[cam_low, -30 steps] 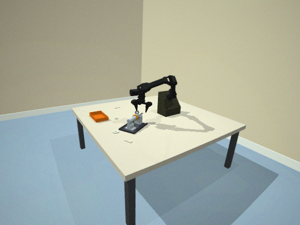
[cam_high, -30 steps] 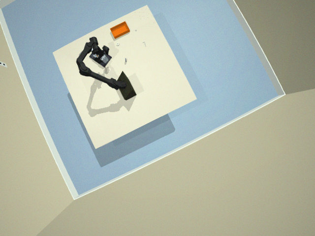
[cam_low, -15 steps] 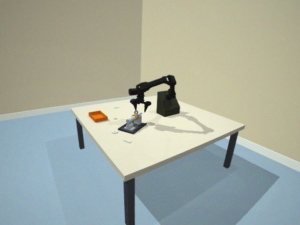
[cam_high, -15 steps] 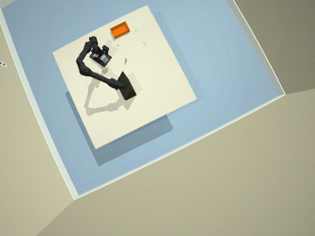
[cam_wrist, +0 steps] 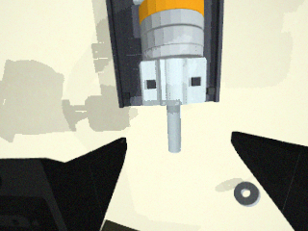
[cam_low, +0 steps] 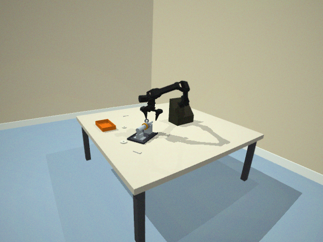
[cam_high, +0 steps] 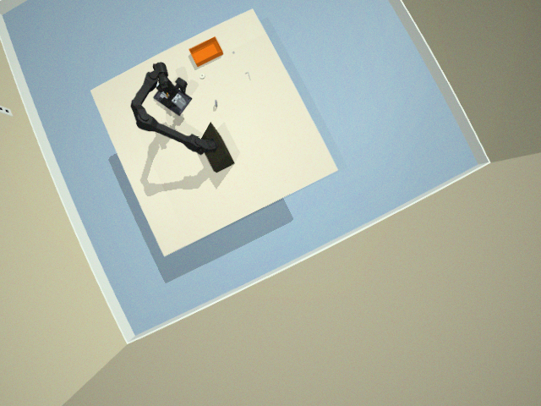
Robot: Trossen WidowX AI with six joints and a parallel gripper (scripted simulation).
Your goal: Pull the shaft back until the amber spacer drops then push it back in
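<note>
Now: gripper tip 7 cm short of the pale grey shaft, 3 cm to the right of it and 3 cm above it. Also, from my gripper tip: amber spacer (9 cm ahead, 4 cm to the left, 3 cm below); then orange tray (28 cm ahead, 31 cm to the right, 10 cm below).
</note>
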